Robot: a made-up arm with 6 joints.
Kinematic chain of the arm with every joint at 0, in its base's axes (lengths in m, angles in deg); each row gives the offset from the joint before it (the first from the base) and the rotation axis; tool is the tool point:
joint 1: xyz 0 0 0.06 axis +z
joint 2: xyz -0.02 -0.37 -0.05 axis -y
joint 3: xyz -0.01 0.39 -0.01 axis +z
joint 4: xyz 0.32 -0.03 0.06 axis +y
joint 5: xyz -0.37 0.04 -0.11 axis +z
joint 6: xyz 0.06 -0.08 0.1 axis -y
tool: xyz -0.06 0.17 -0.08
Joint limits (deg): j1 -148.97..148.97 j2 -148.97..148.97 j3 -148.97..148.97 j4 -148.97..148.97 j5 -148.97..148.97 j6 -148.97..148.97
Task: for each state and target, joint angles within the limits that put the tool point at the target. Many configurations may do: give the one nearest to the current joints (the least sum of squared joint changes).
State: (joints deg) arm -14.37 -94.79 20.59 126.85 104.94 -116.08
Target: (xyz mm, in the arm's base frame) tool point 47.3 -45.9 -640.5
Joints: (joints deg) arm -18.60 -129.31 -0.59 100.78 120.19 -98.96
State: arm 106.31 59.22 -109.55 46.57 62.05 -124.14
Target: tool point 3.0 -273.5 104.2
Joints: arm 110.31 83.86 -104.05 15.74 65.61 -114.68
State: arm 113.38 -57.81 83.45 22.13 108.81 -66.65
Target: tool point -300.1 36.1 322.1
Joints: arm 148.97 -38.16 95.11 56.58 114.80 -72.86
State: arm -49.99 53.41 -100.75 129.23 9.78 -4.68
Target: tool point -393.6 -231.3 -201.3
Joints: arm -8.30 103.76 -125.80 108.35 -17.10 23.30
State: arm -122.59 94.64 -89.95 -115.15 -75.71 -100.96
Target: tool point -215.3 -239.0 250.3
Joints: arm -86.52 90.83 -55.24 -106.08 -64.59 -96.15
